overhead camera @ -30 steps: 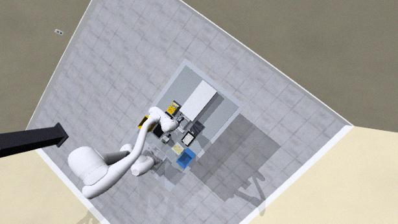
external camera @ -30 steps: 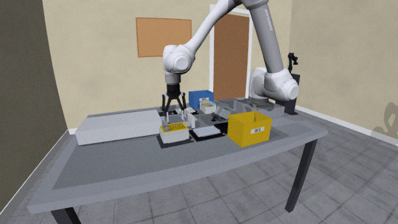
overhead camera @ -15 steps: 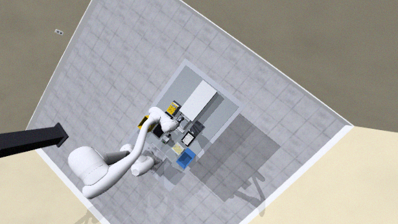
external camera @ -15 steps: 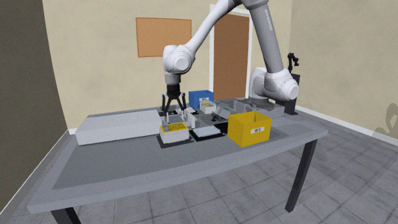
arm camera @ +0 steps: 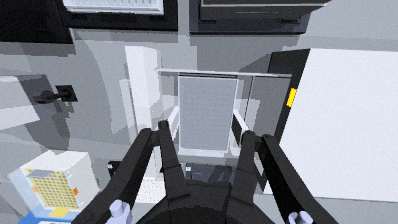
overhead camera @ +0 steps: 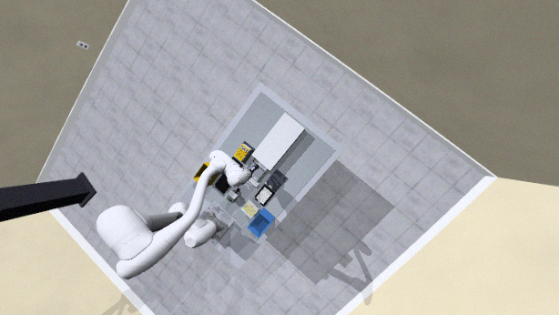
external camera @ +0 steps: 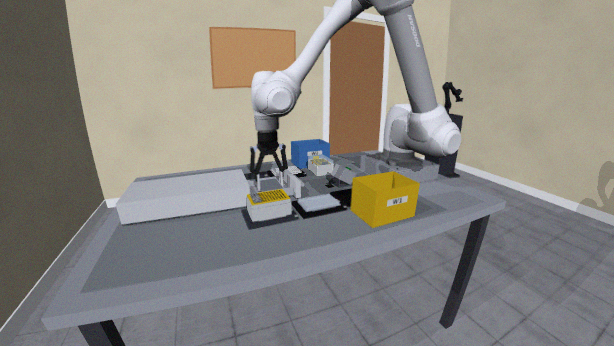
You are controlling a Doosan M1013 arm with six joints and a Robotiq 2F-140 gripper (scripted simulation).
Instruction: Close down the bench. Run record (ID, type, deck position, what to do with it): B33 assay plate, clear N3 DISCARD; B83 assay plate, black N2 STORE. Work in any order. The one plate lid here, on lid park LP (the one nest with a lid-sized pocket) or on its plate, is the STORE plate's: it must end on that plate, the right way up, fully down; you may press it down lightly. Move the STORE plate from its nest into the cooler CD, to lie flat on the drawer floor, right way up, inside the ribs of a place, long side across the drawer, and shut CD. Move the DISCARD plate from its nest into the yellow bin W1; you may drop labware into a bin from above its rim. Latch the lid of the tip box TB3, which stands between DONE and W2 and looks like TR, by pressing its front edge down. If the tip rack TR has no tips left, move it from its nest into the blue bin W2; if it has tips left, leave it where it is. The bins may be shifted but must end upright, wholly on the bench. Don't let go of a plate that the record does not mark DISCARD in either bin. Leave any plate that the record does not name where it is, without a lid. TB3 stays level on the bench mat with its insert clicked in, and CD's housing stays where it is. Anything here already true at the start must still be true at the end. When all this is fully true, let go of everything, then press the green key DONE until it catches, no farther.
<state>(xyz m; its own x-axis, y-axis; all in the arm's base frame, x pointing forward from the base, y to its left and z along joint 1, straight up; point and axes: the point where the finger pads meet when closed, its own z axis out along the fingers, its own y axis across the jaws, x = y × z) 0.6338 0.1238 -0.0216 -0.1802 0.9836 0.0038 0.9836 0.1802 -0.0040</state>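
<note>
My gripper is now 4 cm short of the drawer, 1 cm to the right of it and 2 cm above it. Round my hand: see-through plate lid (1 cm below); cooler CD (17 cm ahead, 3 cm to the left, 2 cm below); black plate (2 cm below).
</note>
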